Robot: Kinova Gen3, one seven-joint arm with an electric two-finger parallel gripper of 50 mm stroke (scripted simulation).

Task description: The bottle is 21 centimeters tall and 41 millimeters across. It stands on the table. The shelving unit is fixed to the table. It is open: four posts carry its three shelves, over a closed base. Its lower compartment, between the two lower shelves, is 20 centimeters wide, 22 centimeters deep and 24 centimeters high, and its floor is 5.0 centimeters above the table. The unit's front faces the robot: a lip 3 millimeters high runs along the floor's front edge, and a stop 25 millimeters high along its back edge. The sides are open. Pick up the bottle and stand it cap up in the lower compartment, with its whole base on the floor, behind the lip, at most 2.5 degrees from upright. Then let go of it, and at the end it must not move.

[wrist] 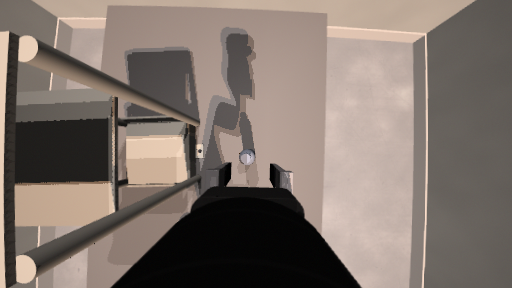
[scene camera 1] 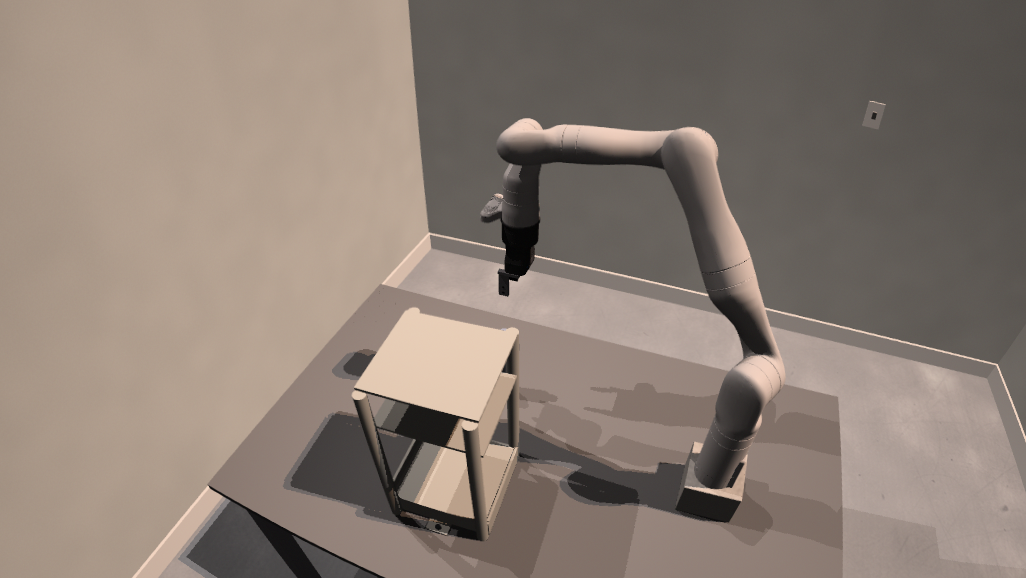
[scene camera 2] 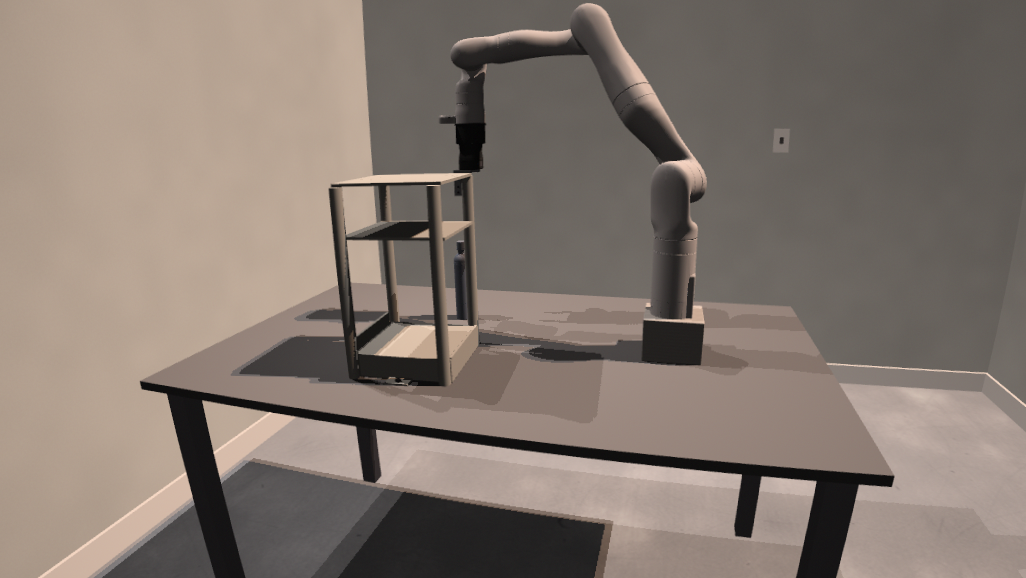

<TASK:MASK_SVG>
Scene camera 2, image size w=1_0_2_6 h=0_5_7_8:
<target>gripper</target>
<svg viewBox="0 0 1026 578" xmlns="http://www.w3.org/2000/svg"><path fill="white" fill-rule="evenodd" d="M461 179L454 181L455 196L462 196ZM456 125L456 144L459 144L460 154L459 170L453 170L453 173L480 172L480 169L483 169L482 145L485 144L485 125Z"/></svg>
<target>dark bottle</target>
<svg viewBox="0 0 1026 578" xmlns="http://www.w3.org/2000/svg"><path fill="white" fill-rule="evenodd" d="M457 241L456 250L458 250L458 254L454 257L457 319L467 320L464 241Z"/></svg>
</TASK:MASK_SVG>
